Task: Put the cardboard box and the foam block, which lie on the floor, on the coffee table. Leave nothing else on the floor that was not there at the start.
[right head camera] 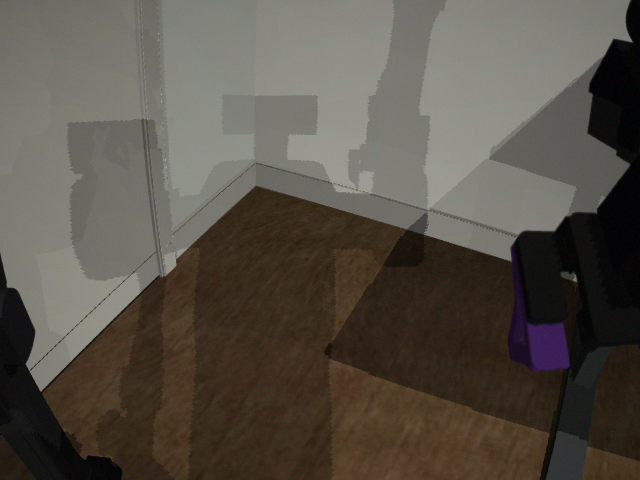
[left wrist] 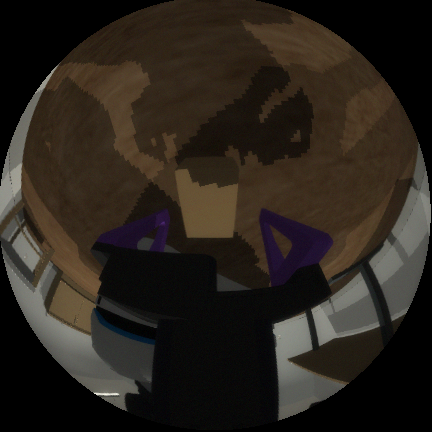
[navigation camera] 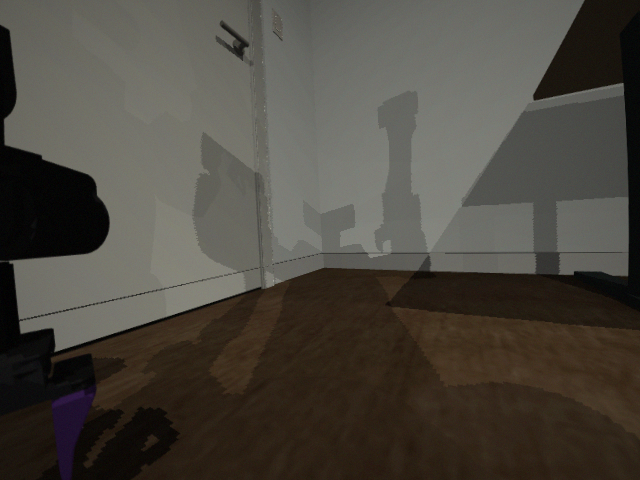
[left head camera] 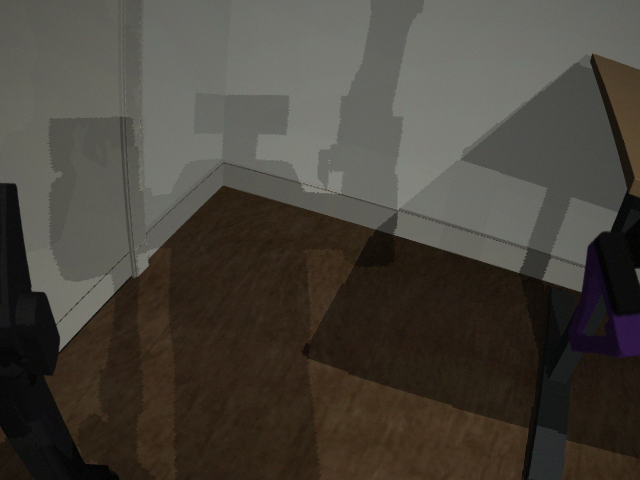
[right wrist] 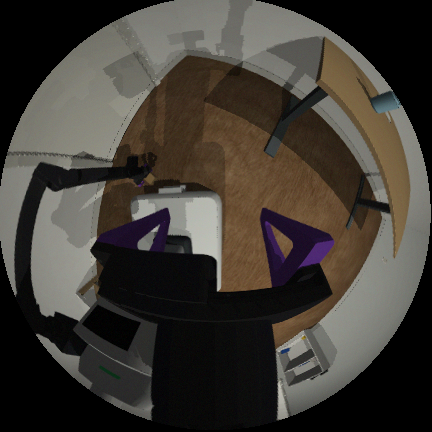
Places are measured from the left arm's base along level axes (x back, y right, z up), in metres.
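Pixels of known places: left gripper, fingertip midpoint: [left wrist: 213, 213] [right wrist: 147, 175]; right gripper, fingertip midpoint: [right head camera: 579, 344] [left head camera: 625, 335] [right wrist: 214, 212].
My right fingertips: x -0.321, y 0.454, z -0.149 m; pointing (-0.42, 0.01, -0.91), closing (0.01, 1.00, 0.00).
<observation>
Behind a point stands the place of what it marks.
A plain tan block-shaped object [left wrist: 210, 212] @[y 0.006, x -0.434, z -0.857 m] [right wrist: 151, 178] @[y 0.029, x -0.420, z -0.857 m] is on the floor; whether it is the cardboard box or the foam block I cannot tell. My left gripper [left wrist: 213, 213] @[y 0.002, x -0.442, z -0.845 m] [right wrist: 147, 175] @[y 0.002, x -0.442, z -0.845 m] [navigation camera: 69, 439] is open and low over the floor. In the left wrist view the tan object shows in the gap between its fingertips, with space on both sides, nearer the left finger in the picture. My right gripper [right wrist: 214, 212] @[y 0.454, x -0.321, z -0.149 m] [left head camera: 599, 343] @[y 0.454, x -0.321, z -0.149 m] [right head camera: 535, 361] @[y 0.454, x -0.321, z -0.149 m] is open and empty, high above the robot's base. The other task object and the coffee table cannot be made out for certain.
A wooden table [left head camera: 620, 113] @[y 0.847, x -0.864, z -0.187 m] [right wrist: 392, 165] [left wrist: 350, 355] with dark legs stands at the right, with a blue cup [right wrist: 385, 102] on it. The white robot base [right wrist: 205, 215] @[y 0.409, x -0.208, z -0.647 m] is beside the left gripper. A door [navigation camera: 129, 155] @[y -0.252, x -0.908, z -0.478 m] and walls bound the corner. A grey shelf unit [right wrist: 327, 350] stands at the lower right.
</observation>
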